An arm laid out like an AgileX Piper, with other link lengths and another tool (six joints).
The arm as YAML. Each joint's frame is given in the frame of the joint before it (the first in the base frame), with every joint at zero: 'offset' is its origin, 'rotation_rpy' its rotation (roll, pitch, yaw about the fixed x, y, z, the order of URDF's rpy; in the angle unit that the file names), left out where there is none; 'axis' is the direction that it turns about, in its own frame. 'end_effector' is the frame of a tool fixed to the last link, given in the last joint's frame.
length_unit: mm
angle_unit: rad
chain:
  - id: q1
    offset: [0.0, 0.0, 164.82]
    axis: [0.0, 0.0, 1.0]
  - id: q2
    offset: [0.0, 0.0, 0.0]
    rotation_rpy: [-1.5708, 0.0, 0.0]
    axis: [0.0, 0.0, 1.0]
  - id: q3
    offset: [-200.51, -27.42, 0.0]
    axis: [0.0, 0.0, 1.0]
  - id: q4
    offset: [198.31, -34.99, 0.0]
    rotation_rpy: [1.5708, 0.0, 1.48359]
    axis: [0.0, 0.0, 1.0]
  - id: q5
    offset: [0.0, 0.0, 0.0]
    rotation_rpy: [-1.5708, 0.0, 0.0]
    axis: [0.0, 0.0, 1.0]
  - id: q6
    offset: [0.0, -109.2, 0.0]
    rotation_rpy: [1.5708, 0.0, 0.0]
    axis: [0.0, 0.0, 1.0]
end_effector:
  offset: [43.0, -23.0, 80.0]
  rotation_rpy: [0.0, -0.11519, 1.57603]
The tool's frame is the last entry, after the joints.
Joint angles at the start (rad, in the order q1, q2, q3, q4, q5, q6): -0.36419 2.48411 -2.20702 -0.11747 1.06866 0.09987
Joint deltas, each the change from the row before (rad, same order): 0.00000 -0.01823 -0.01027 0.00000 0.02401 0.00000; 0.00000 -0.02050 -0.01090 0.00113 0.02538 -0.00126; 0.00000 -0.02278 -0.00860 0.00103 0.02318 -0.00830; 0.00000 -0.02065 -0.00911 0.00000 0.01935 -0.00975; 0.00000 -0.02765 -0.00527 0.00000 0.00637 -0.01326; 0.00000 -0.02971 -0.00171 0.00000 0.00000 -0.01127; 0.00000 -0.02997 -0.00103 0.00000 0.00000 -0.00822; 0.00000 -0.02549 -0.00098 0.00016 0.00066 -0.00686; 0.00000 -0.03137 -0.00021 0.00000 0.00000 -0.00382; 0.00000 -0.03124 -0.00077 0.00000 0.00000 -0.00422; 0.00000 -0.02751 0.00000 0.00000 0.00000 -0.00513; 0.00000 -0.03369 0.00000 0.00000 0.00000 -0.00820; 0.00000 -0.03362 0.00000 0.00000 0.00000 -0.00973; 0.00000 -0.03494 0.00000 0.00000 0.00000 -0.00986
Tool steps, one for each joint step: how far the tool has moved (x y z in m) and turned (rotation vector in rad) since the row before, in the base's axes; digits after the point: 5 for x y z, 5 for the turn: -0.00060 0.00008 0.00899 -0.00212 -0.00417 -0.00277; -0.00067 0.00028 0.00994 -0.00189 -0.00577 -0.00190; -0.00075 -0.00001 0.01041 -0.00449 -0.00630 0.00503; -0.00043 -0.00038 0.00979 -0.00657 -0.00768 0.00693; 0.00145 -0.00120 0.01199 -0.01332 -0.02188 0.01162; 0.00178 -0.00120 0.01219 -0.01471 -0.02674 0.01038; 0.00133 -0.00088 0.01216 -0.01383 -0.02697 0.00747; 0.00076 -0.00057 0.01037 -0.01153 -0.02245 0.00609; 0.00057 -0.00039 0.01253 -0.01273 -0.02851 0.00338; 0.00027 -0.00030 0.01265 -0.01314 -0.02877 0.00367; -0.00015 -0.00017 0.01100 -0.01204 -0.02427 0.00439; -0.00057 -0.00015 0.01349 -0.01578 -0.02911 0.00688; -0.00099 -0.00006 0.01348 -0.01672 -0.02851 0.00799; -0.00148 0.00012 0.01397 -0.01750 -0.02960 0.00790
